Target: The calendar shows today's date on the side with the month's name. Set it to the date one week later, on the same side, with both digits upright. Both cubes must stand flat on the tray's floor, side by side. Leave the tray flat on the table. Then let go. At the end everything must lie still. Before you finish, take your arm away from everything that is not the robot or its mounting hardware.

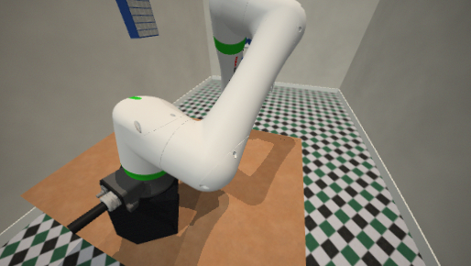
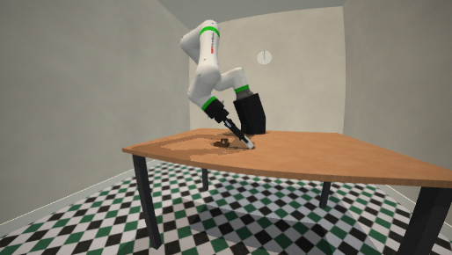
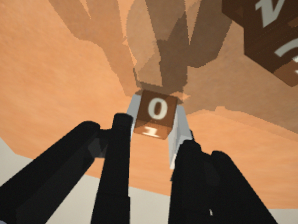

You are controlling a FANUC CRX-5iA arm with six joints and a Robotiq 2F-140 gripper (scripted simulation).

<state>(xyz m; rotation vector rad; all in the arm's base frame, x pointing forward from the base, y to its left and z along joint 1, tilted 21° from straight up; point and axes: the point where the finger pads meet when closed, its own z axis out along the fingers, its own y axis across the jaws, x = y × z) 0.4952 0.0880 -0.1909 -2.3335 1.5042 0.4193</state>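
My gripper is now 2 cm to the right of the brown cube, 2 cm above it and 1 cm past it. From my hand the other things lie so: brown calendar tray (14 cm to the right, 3 cm below).
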